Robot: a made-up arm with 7 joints. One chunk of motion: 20 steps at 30 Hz.
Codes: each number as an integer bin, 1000 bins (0 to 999) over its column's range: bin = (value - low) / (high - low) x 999, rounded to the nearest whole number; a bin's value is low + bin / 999 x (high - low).
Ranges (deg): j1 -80.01..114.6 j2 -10..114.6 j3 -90.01..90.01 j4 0..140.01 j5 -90.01..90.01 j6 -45.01..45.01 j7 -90.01..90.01
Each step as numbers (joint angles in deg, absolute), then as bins.
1 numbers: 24.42 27.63 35.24 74.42 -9.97 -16.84 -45.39
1 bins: 536 302 695 531 444 313 248
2 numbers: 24.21 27.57 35.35 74.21 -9.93 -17.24 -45.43
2 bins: 535 301 696 530 444 308 247
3 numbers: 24.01 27.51 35.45 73.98 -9.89 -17.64 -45.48
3 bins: 534 301 696 528 445 304 247
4 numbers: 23.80 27.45 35.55 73.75 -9.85 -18.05 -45.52
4 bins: 533 300 697 526 445 299 247
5 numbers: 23.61 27.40 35.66 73.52 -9.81 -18.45 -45.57
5 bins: 532 300 697 525 445 295 247
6 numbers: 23.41 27.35 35.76 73.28 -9.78 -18.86 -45.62
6 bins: 531 299 698 523 445 290 246
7 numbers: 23.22 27.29 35.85 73.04 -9.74 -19.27 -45.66
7 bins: 530 299 698 521 445 286 246
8 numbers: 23.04 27.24 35.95 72.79 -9.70 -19.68 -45.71
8 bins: 529 299 699 519 446 281 246
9 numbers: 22.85 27.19 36.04 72.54 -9.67 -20.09 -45.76
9 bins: 528 298 699 518 446 277 246
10 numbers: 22.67 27.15 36.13 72.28 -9.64 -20.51 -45.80
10 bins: 527 298 700 516 446 272 245
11 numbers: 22.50 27.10 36.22 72.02 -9.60 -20.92 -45.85
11 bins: 526 297 700 514 446 267 245
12 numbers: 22.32 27.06 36.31 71.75 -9.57 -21.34 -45.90
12 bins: 525 297 701 512 446 263 245
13 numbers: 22.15 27.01 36.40 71.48 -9.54 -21.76 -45.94
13 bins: 524 297 701 510 447 258 245
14 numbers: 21.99 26.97 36.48 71.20 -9.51 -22.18 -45.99
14 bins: 524 296 702 508 447 253 244
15 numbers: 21.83 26.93 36.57 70.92 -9.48 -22.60 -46.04
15 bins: 523 296 702 506 447 249 244
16 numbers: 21.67 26.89 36.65 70.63 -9.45 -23.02 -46.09
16 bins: 522 296 703 504 447 244 244
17 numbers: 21.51 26.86 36.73 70.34 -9.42 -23.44 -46.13
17 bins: 521 296 703 502 447 239 244
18 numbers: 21.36 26.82 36.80 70.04 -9.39 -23.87 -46.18
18 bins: 520 295 704 500 447 235 243
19 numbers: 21.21 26.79 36.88 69.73 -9.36 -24.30 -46.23
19 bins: 520 295 704 498 448 230 243
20 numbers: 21.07 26.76 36.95 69.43 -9.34 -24.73 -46.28
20 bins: 519 295 705 495 448 225 243
